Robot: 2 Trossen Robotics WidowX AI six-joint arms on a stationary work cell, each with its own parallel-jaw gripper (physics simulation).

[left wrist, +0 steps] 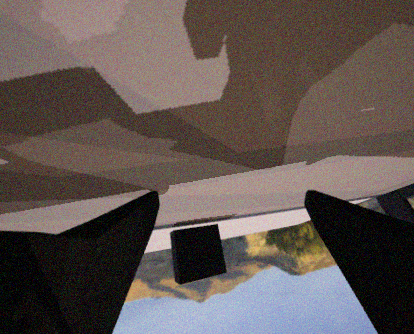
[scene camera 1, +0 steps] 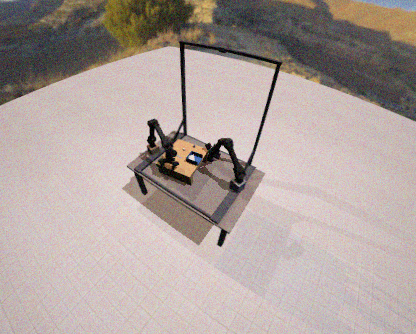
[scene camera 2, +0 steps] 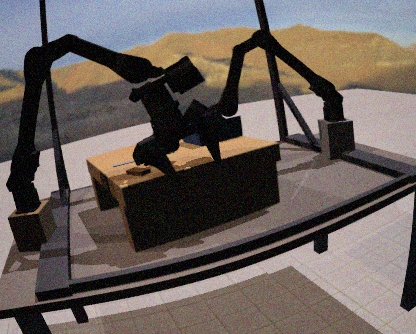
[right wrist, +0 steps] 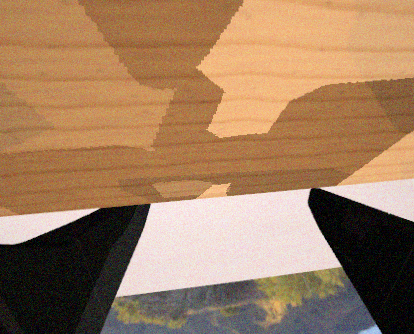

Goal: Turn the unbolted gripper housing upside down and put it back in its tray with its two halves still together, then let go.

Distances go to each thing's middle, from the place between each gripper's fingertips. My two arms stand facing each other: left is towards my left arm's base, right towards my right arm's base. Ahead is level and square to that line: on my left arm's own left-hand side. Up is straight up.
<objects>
Now: left hand 290 mm short of the wooden block point(scene camera 2: 155, 211), 160 mm to the left of it and 60 mm below it.
I see my right gripper 22 cm past the wooden block, 6 cm above it and 2 cm to the right of it.
</objects>
